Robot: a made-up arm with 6 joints. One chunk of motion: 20 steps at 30 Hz.
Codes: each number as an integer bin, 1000 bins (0 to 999) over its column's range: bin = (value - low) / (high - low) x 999, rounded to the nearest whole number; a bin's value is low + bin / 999 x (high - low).
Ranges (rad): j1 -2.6..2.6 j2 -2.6..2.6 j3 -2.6..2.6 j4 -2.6..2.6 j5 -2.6..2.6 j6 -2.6..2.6
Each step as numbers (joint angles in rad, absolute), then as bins.
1 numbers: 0.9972 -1.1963 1.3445 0.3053 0.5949 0.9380
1 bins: 691 270 758 558 614 680
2 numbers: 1.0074 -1.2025 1.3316 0.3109 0.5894 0.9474
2 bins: 693 268 755 559 613 682
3 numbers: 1.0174 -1.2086 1.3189 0.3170 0.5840 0.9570
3 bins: 695 267 753 560 612 683
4 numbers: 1.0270 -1.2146 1.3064 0.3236 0.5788 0.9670
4 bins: 697 266 750 562 611 685
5 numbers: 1.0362 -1.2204 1.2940 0.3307 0.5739 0.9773
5 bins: 699 265 748 563 610 687
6 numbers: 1.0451 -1.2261 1.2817 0.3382 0.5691 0.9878
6 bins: 700 264 746 564 609 689
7 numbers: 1.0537 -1.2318 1.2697 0.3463 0.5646 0.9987
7 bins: 702 263 743 566 608 691
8 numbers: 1.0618 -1.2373 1.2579 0.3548 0.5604 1.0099
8 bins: 703 262 741 568 607 694
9 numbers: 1.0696 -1.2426 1.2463 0.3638 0.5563 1.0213
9 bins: 705 261 739 569 606 696
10 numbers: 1.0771 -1.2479 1.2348 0.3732 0.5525 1.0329
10 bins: 706 260 737 571 606 698
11 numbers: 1.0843 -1.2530 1.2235 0.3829 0.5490 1.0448
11 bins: 708 259 735 573 605 700
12 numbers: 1.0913 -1.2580 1.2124 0.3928 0.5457 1.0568
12 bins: 709 258 732 575 604 703
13 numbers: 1.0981 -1.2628 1.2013 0.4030 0.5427 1.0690
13 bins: 710 257 730 577 604 705
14 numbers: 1.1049 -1.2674 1.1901 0.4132 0.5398 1.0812
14 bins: 712 256 728 579 603 707
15 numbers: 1.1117 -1.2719 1.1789 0.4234 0.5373 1.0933
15 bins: 713 255 726 581 603 710
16 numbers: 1.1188 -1.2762 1.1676 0.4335 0.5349 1.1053
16 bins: 714 254 724 583 602 712
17 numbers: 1.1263 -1.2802 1.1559 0.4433 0.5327 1.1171
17 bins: 716 254 722 585 602 714
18 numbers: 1.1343 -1.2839 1.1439 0.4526 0.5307 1.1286
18 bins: 717 253 719 586 601 716
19 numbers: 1.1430 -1.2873 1.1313 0.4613 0.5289 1.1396
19 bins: 719 252 717 588 601 718
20 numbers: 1.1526 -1.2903 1.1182 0.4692 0.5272 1.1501
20 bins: 721 252 714 590 601 720
